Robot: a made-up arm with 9 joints. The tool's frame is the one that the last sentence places. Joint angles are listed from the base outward.
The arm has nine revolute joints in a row. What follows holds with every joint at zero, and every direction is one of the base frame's.
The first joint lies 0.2 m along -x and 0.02 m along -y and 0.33 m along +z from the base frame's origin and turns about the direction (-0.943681, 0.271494, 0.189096), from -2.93 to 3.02 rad.
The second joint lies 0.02 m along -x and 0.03 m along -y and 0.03 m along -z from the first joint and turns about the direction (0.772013, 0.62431, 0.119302), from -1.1 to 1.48 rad.
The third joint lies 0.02 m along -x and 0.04 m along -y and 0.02 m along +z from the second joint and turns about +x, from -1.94 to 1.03 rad.
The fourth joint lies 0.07 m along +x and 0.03 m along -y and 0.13 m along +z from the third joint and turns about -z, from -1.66 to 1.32 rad.
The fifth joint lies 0.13 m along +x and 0.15 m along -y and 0.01 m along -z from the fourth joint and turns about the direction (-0.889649, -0.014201, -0.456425), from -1.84 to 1 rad.
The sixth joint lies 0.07 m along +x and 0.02 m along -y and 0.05 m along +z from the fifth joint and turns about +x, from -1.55 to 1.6 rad.
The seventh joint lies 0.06 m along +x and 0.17 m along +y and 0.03 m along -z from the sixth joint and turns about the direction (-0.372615, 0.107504, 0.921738), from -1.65 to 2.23 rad.
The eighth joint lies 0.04 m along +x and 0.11 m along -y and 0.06 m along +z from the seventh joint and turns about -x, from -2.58 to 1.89 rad.
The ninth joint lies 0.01 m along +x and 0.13 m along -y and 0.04 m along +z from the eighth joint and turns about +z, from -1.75 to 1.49 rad.
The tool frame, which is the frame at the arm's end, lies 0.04 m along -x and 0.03 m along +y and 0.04 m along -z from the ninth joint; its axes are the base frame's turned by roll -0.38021, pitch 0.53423 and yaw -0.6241 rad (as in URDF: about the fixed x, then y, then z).
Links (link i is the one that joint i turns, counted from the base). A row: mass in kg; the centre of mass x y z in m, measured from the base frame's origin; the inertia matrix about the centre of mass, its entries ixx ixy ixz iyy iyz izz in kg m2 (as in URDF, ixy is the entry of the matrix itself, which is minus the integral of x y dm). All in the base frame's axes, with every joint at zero. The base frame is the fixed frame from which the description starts. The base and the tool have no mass.
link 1: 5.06; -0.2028 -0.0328 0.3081; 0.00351 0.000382 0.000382 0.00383 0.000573 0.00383
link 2: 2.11; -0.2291 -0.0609 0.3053; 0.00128 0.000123 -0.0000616 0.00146 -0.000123 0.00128
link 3: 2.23; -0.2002 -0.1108 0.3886; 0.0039 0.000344 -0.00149 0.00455 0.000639 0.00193
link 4: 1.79; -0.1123 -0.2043 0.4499; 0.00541 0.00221 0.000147 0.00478 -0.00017 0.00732
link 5: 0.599; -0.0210 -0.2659 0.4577; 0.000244 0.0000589 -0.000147 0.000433 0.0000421 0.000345
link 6: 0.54; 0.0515 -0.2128 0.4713; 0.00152 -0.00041 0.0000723 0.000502 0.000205 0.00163
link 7: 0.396; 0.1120 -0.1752 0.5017; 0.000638 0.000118 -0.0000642 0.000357 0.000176 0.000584
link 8: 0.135; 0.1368 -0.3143 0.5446; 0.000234 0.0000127 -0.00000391 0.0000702 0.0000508 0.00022
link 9: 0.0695; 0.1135 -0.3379 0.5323; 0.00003 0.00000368 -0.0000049 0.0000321 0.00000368 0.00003
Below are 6 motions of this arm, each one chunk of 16 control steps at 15 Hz.
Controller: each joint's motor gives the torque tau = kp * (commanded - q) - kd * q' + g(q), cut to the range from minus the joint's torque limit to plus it. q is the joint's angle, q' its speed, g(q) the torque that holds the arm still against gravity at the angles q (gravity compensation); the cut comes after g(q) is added. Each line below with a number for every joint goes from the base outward.
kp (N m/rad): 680 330 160 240 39 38 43 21 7.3
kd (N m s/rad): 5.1 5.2 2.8 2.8 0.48 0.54 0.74 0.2 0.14
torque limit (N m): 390 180 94 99 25 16 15 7.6 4.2
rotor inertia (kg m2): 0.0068 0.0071 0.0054 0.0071 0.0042 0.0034 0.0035 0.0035 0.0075
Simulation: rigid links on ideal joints. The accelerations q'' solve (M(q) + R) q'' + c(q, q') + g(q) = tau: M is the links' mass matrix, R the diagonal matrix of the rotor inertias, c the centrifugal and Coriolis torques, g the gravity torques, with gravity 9.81 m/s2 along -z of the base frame. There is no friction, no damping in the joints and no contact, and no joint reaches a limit. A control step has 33 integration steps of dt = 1/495 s. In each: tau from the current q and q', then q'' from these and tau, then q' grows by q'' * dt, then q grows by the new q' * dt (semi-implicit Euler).
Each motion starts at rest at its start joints. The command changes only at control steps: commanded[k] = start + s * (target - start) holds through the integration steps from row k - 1 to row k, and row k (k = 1, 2, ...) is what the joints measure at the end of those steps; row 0 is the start. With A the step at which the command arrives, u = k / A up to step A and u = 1 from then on. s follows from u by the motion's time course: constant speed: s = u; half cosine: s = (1 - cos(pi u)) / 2; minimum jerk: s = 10 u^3 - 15 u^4 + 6 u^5; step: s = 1 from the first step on.
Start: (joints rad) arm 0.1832 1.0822 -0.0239 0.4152 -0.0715 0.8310 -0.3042 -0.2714 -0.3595
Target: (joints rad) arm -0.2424 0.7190 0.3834 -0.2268 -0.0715 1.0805 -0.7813 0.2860 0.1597
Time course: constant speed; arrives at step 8
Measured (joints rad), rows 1 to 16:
1: 0.1253 1.0384 0.0158 0.3154 -0.0781 0.8723 -0.3632 -0.2186 -0.2879
2: 0.0693 1.0031 0.0753 0.2322 -0.0646 0.8864 -0.4201 -0.1375 -0.2091
3: 0.0169 0.9586 0.1367 0.1610 -0.0778 0.9330 -0.4821 -0.0712 -0.1518
4: -0.0358 0.9111 0.1813 0.0762 -0.0708 0.9572 -0.5402 0.0000 -0.0870
5: -0.0871 0.8611 0.2249 -0.0052 -0.0685 0.9861 -0.6000 0.0704 -0.0206
6: -0.1395 0.8143 0.2759 -0.0830 -0.0699 1.0192 -0.6602 0.1413 0.0437
7: -0.1934 0.7719 0.3306 -0.1627 -0.0693 1.0490 -0.7181 0.2123 0.1086
8: -0.2461 0.7271 0.3833 -0.2410 -0.0704 1.0809 -0.7769 0.2836 0.1736
9: -0.2407 0.7154 0.3818 -0.2232 -0.0724 1.0814 -0.7851 0.2911 0.1677
10: -0.2421 0.7169 0.3803 -0.2285 -0.0706 1.0803 -0.7816 0.2846 0.1527
11: -0.2427 0.7197 0.3835 -0.2272 -0.0705 1.0789 -0.7808 0.2862 0.1602
12: -0.2427 0.7202 0.3857 -0.2254 -0.0736 1.0827 -0.7813 0.2860 0.1615
13: -0.2426 0.7197 0.3841 -0.2270 -0.0712 1.0801 -0.7810 0.2860 0.1589
14: -0.2421 0.7181 0.3823 -0.2271 -0.0711 1.0802 -0.7815 0.2860 0.1595
15: -0.2422 0.7183 0.3824 -0.2271 -0.0711 1.0802 -0.7815 0.2860 0.1600
16: -0.2425 0.7193 0.3837 -0.2267 -0.0717 1.0806 -0.7812 0.2860 0.1596

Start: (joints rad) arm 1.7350 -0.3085 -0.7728 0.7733 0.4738 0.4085 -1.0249 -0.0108 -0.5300
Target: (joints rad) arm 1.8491 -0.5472 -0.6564 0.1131 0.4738 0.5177 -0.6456 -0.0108 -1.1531
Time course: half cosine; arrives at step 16
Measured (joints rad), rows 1 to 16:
1: 1.7364 -0.3102 -0.7716 0.7658 0.4736 0.4099 -1.0204 -0.0104 -0.5365
2: 1.7404 -0.3158 -0.7689 0.7445 0.4729 0.4142 -1.0081 -0.0098 -0.5568
3: 1.7465 -0.3264 -0.7651 0.7121 0.4719 0.4207 -0.9894 -0.0092 -0.5887
4: 1.7543 -0.3411 -0.7593 0.6695 0.4710 0.4288 -0.9646 -0.0087 -0.6294
5: 1.7635 -0.3587 -0.7515 0.6179 0.4705 0.4379 -0.9348 -0.0084 -0.6785
6: 1.7738 -0.3789 -0.7419 0.5598 0.4702 0.4478 -0.9012 -0.0083 -0.7340
7: 1.7848 -0.4012 -0.7317 0.4971 0.4699 0.4585 -0.8650 -0.0083 -0.7936
8: 1.7962 -0.4247 -0.7212 0.4323 0.4696 0.4695 -0.8277 -0.0084 -0.8549
9: 1.8074 -0.4483 -0.7103 0.3680 0.4695 0.4802 -0.7907 -0.0086 -0.9158
10: 1.8180 -0.4711 -0.6995 0.3065 0.4696 0.4901 -0.7554 -0.0088 -0.9738
11: 1.8276 -0.4921 -0.6892 0.2503 0.4699 0.4990 -0.7233 -0.0091 -1.0267
12: 1.8359 -0.5107 -0.6799 0.2015 0.4703 0.5066 -0.6954 -0.0094 -1.0725
13: 1.8424 -0.5261 -0.6720 0.1619 0.4709 0.5125 -0.6729 -0.0096 -1.1094
14: 1.8470 -0.5376 -0.6655 0.1332 0.4716 0.5165 -0.6567 -0.0099 -1.1360
15: 1.8494 -0.5448 -0.6608 0.1164 0.4725 0.5185 -0.6473 -0.0102 -1.1514
16: 1.8496 -0.5476 -0.6582 0.1122 0.4734 0.5184 -0.6451 -0.0105 -1.1548

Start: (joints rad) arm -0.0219 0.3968 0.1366 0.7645 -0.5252 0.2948 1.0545 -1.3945 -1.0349
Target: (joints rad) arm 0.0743 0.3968 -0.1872 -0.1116 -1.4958 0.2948 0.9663 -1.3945 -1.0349
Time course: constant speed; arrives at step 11
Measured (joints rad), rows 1 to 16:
1: -0.0153 0.4083 0.1175 0.6630 -0.6326 0.3155 1.0571 -1.4033 -1.0316
2: -0.0020 0.4033 0.0732 0.5821 -0.6990 0.2882 1.0496 -1.4016 -1.0371
3: 0.0101 0.3925 0.0294 0.5051 -0.8044 0.3047 1.0459 -1.4038 -1.0362
4: 0.0188 0.3907 -0.0015 0.4277 -0.8921 0.3065 1.0368 -1.4038 -1.0354
5: 0.0254 0.3993 -0.0223 0.3451 -0.9705 0.2991 1.0245 -1.4032 -1.0358
6: 0.0328 0.4034 -0.0443 0.2680 -1.0614 0.3043 1.0132 -1.4024 -1.0353
7: 0.0424 0.4007 -0.0754 0.1905 -1.1543 0.3102 1.0056 -1.4027 -1.0349
8: 0.0529 0.3979 -0.1117 0.1087 -1.2371 0.3048 0.9978 -1.4031 -1.0357
9: 0.0622 0.3971 -0.1446 0.0280 -1.3218 0.3015 0.9888 -1.4032 -1.0361
10: 0.0703 0.3984 -0.1713 -0.0500 -1.4125 0.3050 0.9794 -1.4030 -1.0357
11: 0.0784 0.4008 -0.1970 -0.1283 -1.5030 0.3085 0.9697 -1.4025 -1.0354
12: 0.0765 0.3901 -0.2020 -0.1160 -1.4762 0.2718 0.9656 -1.3938 -1.0363
13: 0.0748 0.3909 -0.1915 -0.1095 -1.5000 0.2965 0.9698 -1.3951 -1.0352
14: 0.0725 0.4027 -0.1793 -0.1103 -1.5001 0.3011 0.9645 -1.3938 -1.0346
15: 0.0730 0.4014 -0.1794 -0.1095 -1.5004 0.3003 0.9650 -1.3940 -1.0339
16: 0.0748 0.3953 -0.1884 -0.1115 -1.4956 0.2944 0.9671 -1.3949 -1.0350

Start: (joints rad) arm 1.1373 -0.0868 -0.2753 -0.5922 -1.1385 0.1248 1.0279 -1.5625 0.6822
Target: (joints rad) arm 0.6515 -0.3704 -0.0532 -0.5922 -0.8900 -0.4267 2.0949 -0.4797 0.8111
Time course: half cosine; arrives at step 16
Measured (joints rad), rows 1 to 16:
1: 1.1322 -0.0906 -0.2726 -0.5915 -1.1349 0.1160 1.0396 -1.5503 0.6836
2: 1.1173 -0.1001 -0.2644 -0.5901 -1.1271 0.0955 1.0730 -1.5156 0.6879
3: 1.0937 -0.1140 -0.2513 -0.5885 -1.1171 0.0673 1.1254 -1.4615 0.6944
4: 1.0624 -0.1324 -0.2348 -0.5872 -1.1034 0.0304 1.1949 -1.3901 0.7028
5: 1.0249 -0.1546 -0.2162 -0.5867 -1.0859 -0.0143 1.2789 -1.3040 0.7129
6: 0.9823 -0.1797 -0.1958 -0.5865 -1.0658 -0.0645 1.3739 -1.2069 0.7245
7: 0.9362 -0.2065 -0.1739 -0.5863 -1.0442 -0.1175 1.4761 -1.1028 0.7367
8: 0.8884 -0.2340 -0.1513 -0.5860 -1.0219 -0.1714 1.5815 -0.9957 0.7494
9: 0.8410 -0.2612 -0.1296 -0.5860 -0.9988 -0.2247 1.6861 -0.8901 0.7619
10: 0.7957 -0.2874 -0.1095 -0.5863 -0.9755 -0.2756 1.7858 -0.7897 0.7738
11: 0.7543 -0.3113 -0.0916 -0.5867 -0.9532 -0.3219 1.8768 -0.6984 0.7848
12: 0.7182 -0.3321 -0.0765 -0.5873 -0.9330 -0.3616 1.9555 -0.6195 0.7943
13: 0.6889 -0.3489 -0.0645 -0.5881 -0.9160 -0.3931 2.0188 -0.5559 0.8019
14: 0.6674 -0.3612 -0.0564 -0.5891 -0.9027 -0.4153 2.0644 -0.5101 0.8074
15: 0.6547 -0.3685 -0.0523 -0.5903 -0.8939 -0.4272 2.0905 -0.4838 0.8106
16: 0.6512 -0.3704 -0.0524 -0.5917 -0.8900 -0.4282 2.0962 -0.4780 0.8113

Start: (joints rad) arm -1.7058 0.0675 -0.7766 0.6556 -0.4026 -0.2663 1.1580 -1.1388 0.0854
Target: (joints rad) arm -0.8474 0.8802 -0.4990 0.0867 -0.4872 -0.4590 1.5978 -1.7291 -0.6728
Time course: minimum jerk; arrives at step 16
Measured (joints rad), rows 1 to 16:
1: -1.7037 0.0694 -0.7763 0.6539 -0.4030 -0.2666 1.1590 -1.1403 0.0837
2: -1.6909 0.0814 -0.7742 0.6428 -0.4051 -0.2688 1.1662 -1.1495 0.0727
3: -1.6611 0.1108 -0.7684 0.6169 -0.4089 -0.2757 1.1845 -1.1703 0.0448
4: -1.6126 0.1588 -0.7560 0.5781 -0.4133 -0.2880 1.2127 -1.2044 -0.0007
5: -1.5460 0.2244 -0.7367 0.5279 -0.4181 -0.3051 1.2494 -1.2513 -0.0623
6: -1.4639 0.3047 -0.7123 0.4680 -0.4239 -0.3264 1.2939 -1.3090 -0.1378
7: -1.3709 0.3948 -0.6838 0.4028 -0.4307 -0.3505 1.3432 -1.3746 -0.2233
8: -1.2726 0.4895 -0.6518 0.3367 -0.4379 -0.3761 1.3941 -1.4444 -0.3129
9: -1.1748 0.5835 -0.6178 0.2734 -0.4447 -0.4019 1.4438 -1.5139 -0.4013
10: -1.0830 0.6709 -0.5844 0.2164 -0.4516 -0.4255 1.4895 -1.5787 -0.4830
11: -1.0024 0.7463 -0.5546 0.1684 -0.4592 -0.4440 1.5288 -1.6344 -0.5532
12: -0.9372 0.8059 -0.5306 0.1309 -0.4671 -0.4562 1.5598 -1.6780 -0.6082
13: -0.8902 0.8476 -0.5134 0.1052 -0.4743 -0.4627 1.5813 -1.7078 -0.6461
14: -0.8618 0.8716 -0.5032 0.0910 -0.4799 -0.4644 1.5935 -1.7242 -0.6670
15: -0.8496 0.8804 -0.4989 0.0863 -0.4840 -0.4626 1.5978 -1.7296 -0.6740
16: -0.8474 0.8804 -0.4987 0.0868 -0.4870 -0.4593 1.5978 -1.7292 -0.6731

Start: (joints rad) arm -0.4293 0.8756 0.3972 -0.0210 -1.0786 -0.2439 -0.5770 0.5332 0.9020
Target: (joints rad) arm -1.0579 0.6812 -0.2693 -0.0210 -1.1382 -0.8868 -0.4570 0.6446 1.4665
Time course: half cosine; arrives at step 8
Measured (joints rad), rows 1 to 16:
1: -0.4557 0.8721 0.3742 -0.0266 -1.0781 -0.2716 -0.5699 0.5354 0.9256
2: -0.5267 0.8567 0.3037 -0.0360 -1.0781 -0.3487 -0.5516 0.5465 0.9960
3: -0.6272 0.8244 0.1907 -0.0405 -1.0842 -0.4570 -0.5290 0.5676 1.0970
4: -0.7441 0.7816 0.0551 -0.0400 -1.0959 -0.5792 -0.5055 0.5942 1.2079
5: -0.8621 0.7403 -0.0757 -0.0353 -1.1089 -0.7001 -0.4843 0.6200 1.3160
6: -0.9637 0.7076 -0.1812 -0.0291 -1.1217 -0.8009 -0.4686 0.6383 1.4048
7: -1.0323 0.6860 -0.2507 -0.0248 -1.1313 -0.8671 -0.4583 0.6481 1.4597
8: -1.0567 0.6779 -0.2753 -0.0226 -1.1372 -0.8877 -0.4549 0.6490 1.4728
9: -1.0578 0.6801 -0.2709 -0.0210 -1.1390 -0.8860 -0.4567 0.6447 1.4655
10: -1.0585 0.6832 -0.2662 -0.0204 -1.1379 -0.8872 -0.4581 0.6431 1.4652
11: -1.0580 0.6821 -0.2680 -0.0209 -1.1379 -0.8872 -0.4573 0.6443 1.4674
12: -1.0576 0.6801 -0.2709 -0.0212 -1.1385 -0.8864 -0.4565 0.6454 1.4665
13: -1.0578 0.6806 -0.2702 -0.0212 -1.1382 -0.8867 -0.4567 0.6449 1.4662
14: -1.0581 0.6818 -0.2685 -0.0208 -1.1381 -0.8869 -0.4573 0.6442 1.4666
15: -1.0580 0.6816 -0.2687 -0.0209 -1.1382 -0.8869 -0.4572 0.6444 1.4665
16: -1.0578 0.6809 -0.2697 -0.0211 -1.1382 -0.8868 -0.4569 0.6448 1.4665

